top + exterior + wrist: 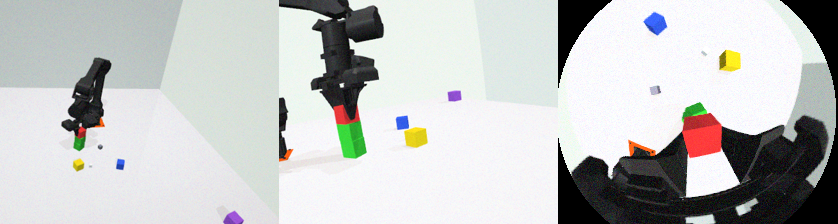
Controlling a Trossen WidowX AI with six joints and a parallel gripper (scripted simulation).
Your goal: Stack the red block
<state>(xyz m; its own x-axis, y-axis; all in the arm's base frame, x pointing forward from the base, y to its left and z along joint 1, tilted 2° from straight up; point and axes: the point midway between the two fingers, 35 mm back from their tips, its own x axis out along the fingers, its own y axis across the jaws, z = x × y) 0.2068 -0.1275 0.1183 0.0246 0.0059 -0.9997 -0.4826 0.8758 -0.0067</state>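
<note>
The red block is 10 mm above my gripper tip. Also, from my gripper tip: small grey cube (100 mm to the left, 70 mm below, 20 mm ahead); blue block (170 mm ahead, 160 mm to the left, 70 mm below); yellow block (140 mm ahead, 60 mm below, 30 mm to the right).
</note>
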